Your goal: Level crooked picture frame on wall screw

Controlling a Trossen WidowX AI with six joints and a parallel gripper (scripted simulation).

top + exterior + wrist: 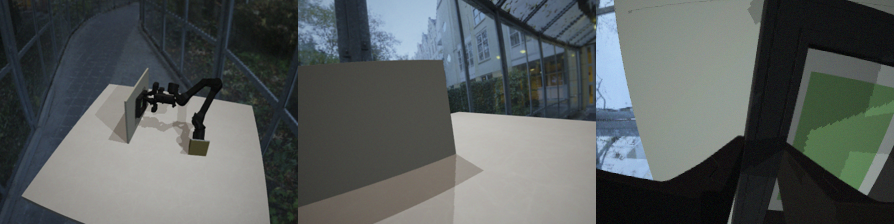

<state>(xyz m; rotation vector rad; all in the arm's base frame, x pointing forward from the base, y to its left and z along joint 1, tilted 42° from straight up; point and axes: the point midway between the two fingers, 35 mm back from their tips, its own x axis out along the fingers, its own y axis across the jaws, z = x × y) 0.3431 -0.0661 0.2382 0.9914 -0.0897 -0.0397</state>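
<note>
The picture frame is 1 cm ahead of my gripper tip, 1 cm to the left of it and 5 cm below it. Round my gripper tip: wall panel (2 cm ahead, 1 cm to the right, 7 cm below).
</note>
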